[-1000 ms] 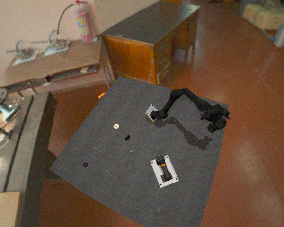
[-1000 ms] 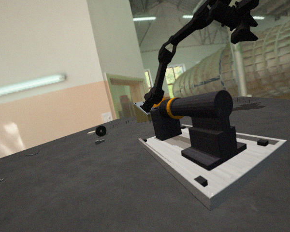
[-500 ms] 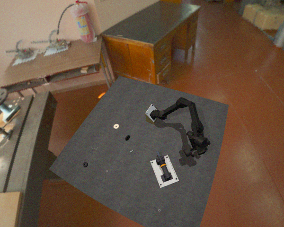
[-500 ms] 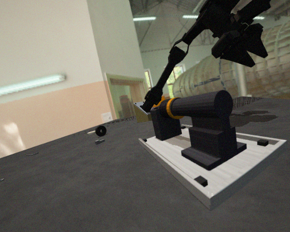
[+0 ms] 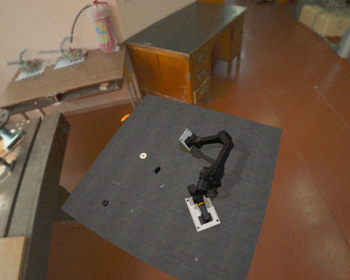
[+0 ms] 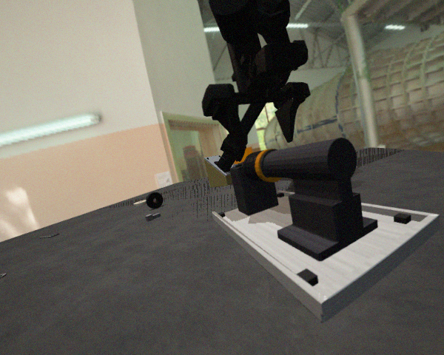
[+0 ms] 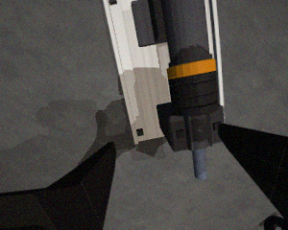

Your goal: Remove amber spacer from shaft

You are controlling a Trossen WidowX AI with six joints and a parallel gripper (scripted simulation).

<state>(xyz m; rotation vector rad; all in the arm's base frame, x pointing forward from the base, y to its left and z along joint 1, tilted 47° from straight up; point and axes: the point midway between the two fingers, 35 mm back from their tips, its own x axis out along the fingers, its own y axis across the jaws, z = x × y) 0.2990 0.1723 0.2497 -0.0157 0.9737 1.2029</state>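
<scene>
Now: the blue-grey shaft 50 mm ahead of my gripper tip and 30 mm below it. Also, from my gripper tip: amber spacer 60 mm ahead, 30 mm below, 20 mm to the left; small grey piece 280 mm to the right, 100 mm below, 70 mm ahead; white washer 560 mm to the right, 100 mm below, 50 mm behind.
</scene>
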